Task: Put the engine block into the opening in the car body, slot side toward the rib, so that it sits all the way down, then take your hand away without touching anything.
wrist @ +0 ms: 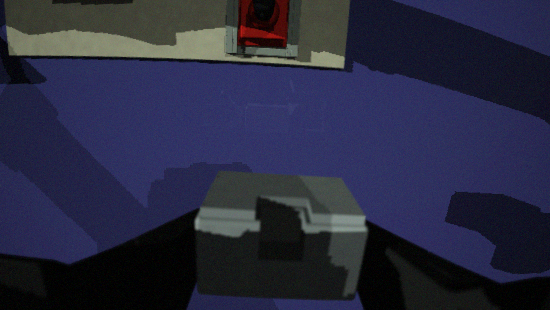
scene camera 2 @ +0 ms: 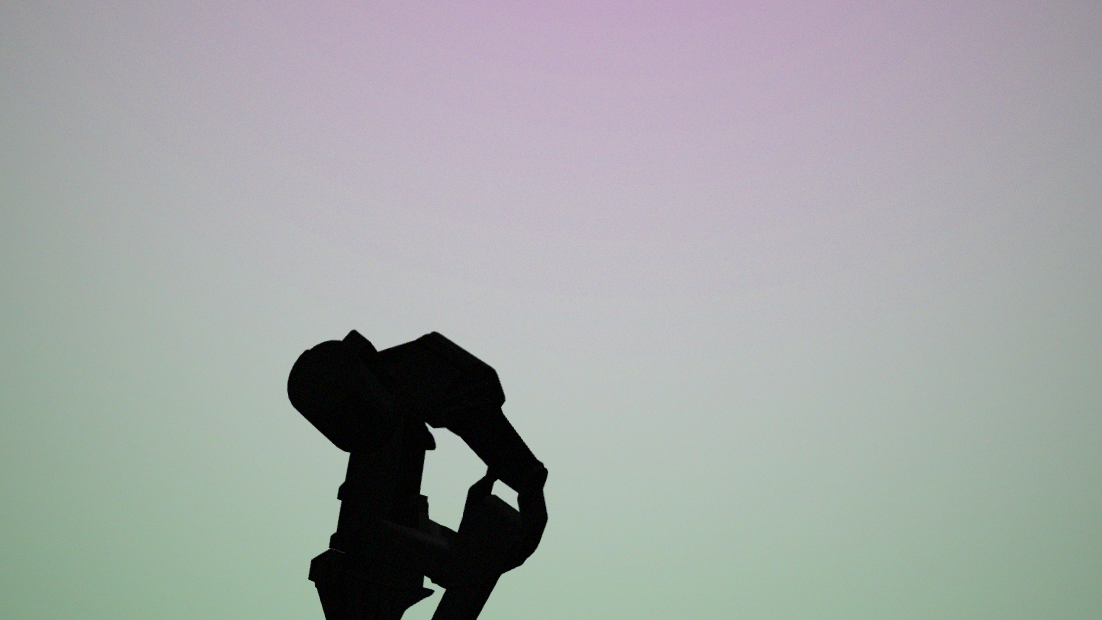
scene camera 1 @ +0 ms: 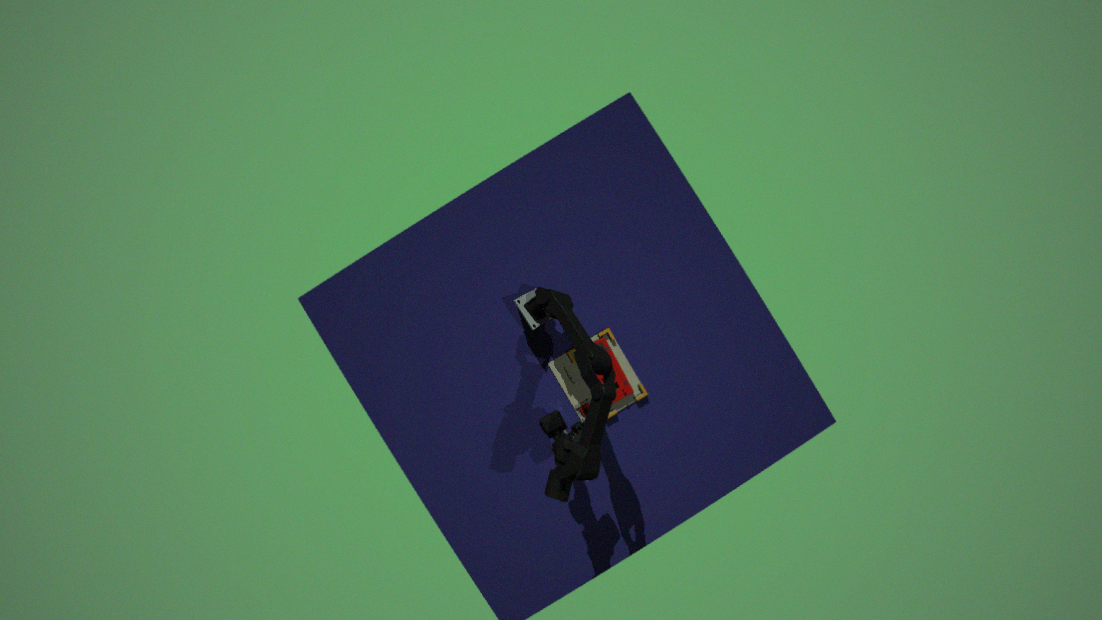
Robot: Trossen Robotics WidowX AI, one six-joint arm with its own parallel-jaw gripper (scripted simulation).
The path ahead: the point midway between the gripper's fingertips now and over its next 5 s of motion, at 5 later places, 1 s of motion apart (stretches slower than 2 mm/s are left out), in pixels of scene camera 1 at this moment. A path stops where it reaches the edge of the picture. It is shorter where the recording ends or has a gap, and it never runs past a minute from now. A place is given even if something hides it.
My gripper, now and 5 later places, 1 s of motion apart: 564, 436; 558, 438; 561, 437; 562, 432; 564, 431; 572, 428
